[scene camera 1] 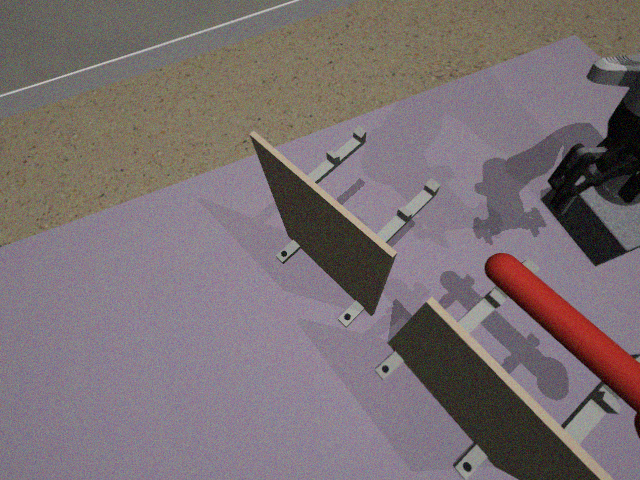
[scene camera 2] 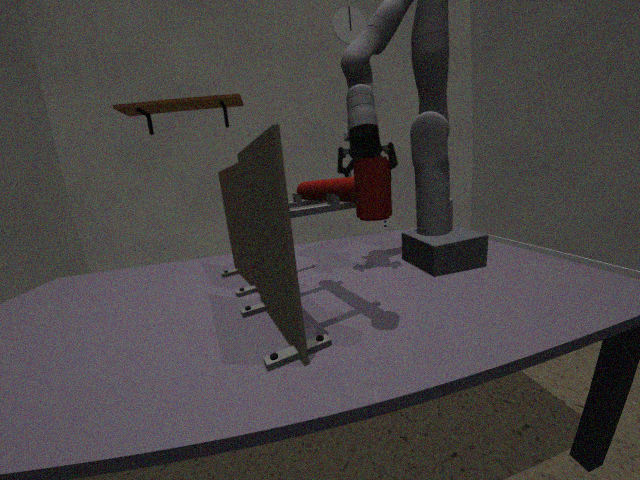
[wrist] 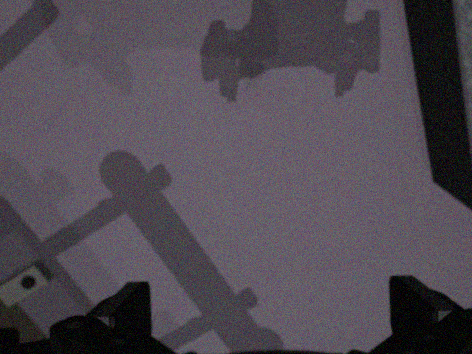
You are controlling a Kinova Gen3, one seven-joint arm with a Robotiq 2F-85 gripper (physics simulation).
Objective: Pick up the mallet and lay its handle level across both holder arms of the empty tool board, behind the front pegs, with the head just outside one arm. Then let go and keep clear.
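Pixels of known places: gripper, fingertip midpoint: [scene camera 1: 590, 204] [wrist: 268, 305]; arm's base, link origin: [scene camera 1: 619, 183] [scene camera 2: 433, 231].
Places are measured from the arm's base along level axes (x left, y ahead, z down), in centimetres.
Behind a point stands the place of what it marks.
Note:
The red mallet has its handle [scene camera 1: 568, 325] @(x 13.5, y 37.2, z -17.6 cm) [scene camera 2: 325, 188] @(x 17.6, y 37.4, z -16.3 cm) lying about level across both holder arms [scene camera 1: 478, 313] @(x 8.0, y 43.4, z -13.8 cm) [scene camera 2: 320, 209] @(x 23.5, y 40.3, z -13.4 cm) of the nearer tool board [scene camera 1: 485, 397] @(x 15.7, y 49.4, z -16.5 cm) [scene camera 2: 276, 232] @(x 24.8, y 47.4, z -11.1 cm), between the pegs at the arms' outer part. Its head [scene camera 2: 373, 193] @(x 29.7, y 34.4, z -15.3 cm) hangs upright beside the near arm, on its outer side. In scene camera 1 the head is almost wholly cut off. The other tool board [scene camera 1: 325, 222] @(x -11.2, y 55.2, z -17.0 cm) [scene camera 2: 230, 217] @(x -17.9, y 57.2, z -9.8 cm) has bare arms [scene camera 1: 408, 211] @(x -8.4, y 43.2, z -14.1 cm). My gripper [scene camera 1: 595, 202] @(x 2.7, y 21.7, z -15.0 cm) [scene camera 2: 367, 167] [wrist: 268, 305] @(x 2.7, y 21.7, z -15.0 cm) is open and empty, behind the mallet in scene camera 2 and apart from it in scene camera 1.
The robot's grey base block [scene camera 1: 594, 242] @(x 6.8, y 8.0, z 5.1 cm) [scene camera 2: 444, 255] @(x 10.9, y 5.4, z 3.6 cm) stands on the table [scene camera 1: 155, 361] @(x -12.6, y 93.1, z 9.0 cm) [scene camera 2: 155, 403] @(x 29.2, y 67.5, z 9.0 cm) beyond the boards. The boards have flat feet [scene camera 1: 348, 314] [scene camera 2: 297, 352]. A wooden shelf [scene camera 2: 178, 104] hangs on the back wall. Shadows of the mallet and gripper fall on the table.

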